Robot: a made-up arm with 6 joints.
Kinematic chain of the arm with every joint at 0, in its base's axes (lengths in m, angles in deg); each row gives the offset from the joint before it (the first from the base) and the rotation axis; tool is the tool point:
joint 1: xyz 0 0 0.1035 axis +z
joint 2: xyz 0 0.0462 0 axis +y
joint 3: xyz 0 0 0.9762 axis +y
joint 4: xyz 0 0 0.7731 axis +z
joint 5: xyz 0 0 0 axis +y
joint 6: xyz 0 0 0.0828 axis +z
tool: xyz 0 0 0
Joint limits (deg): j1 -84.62..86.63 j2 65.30..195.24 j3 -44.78..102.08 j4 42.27..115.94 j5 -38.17..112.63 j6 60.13..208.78
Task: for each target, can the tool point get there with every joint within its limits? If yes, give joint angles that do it. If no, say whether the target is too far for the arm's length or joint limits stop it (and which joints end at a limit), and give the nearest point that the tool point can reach.
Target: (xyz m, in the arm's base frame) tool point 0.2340 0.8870 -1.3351
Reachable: yes | joints 73.24 127.67 43.14 61.71 -11.44 87.78
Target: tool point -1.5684 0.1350 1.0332
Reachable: no: joint limits stop it (at a limit: joint 2, joint 3, joint 4) | nearest point -0.9884 0.0851 -0.4217 | short by 1.567 m
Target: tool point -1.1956 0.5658 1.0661
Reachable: no: joint limits stop it (at a limit: joint 1, joint 2, joint 3) | nearest point -0.0519 1.1226 1.2252 | short by 1.282 m
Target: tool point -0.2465 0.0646 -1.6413
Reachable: yes | joints 6.79 174.47 29.05 95.85 34.85 96.89
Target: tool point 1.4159 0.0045 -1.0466
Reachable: yes | joints -1.23 124.35 10.70 54.81 -9.60 115.47
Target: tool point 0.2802 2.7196 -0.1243
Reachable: no: too far | nearest point 0.1872 1.8168 -0.0487 | short by 0.911 m
